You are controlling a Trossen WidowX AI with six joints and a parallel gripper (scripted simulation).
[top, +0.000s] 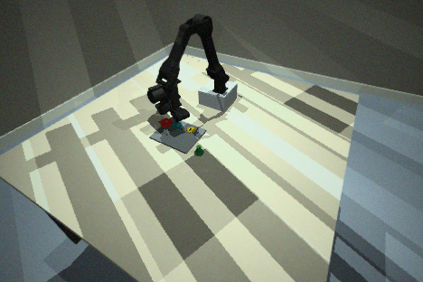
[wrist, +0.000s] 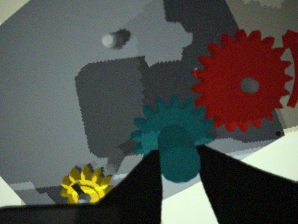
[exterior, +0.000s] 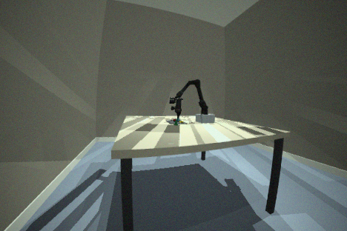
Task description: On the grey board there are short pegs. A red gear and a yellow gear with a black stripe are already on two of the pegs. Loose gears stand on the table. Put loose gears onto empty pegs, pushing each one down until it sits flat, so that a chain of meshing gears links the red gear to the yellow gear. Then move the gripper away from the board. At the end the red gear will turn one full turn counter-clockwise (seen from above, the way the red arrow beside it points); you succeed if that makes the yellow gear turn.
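Right now my gripper tip is 1 cm above the teal gear. Round my gripper tip: yellow gear (1 cm behind, 8 cm to the left, 3 cm below); then dark green gear (8 cm ahead, 19 cm to the left, 3 cm below); then red gear (1 cm ahead, 6 cm to the right, 3 cm below).
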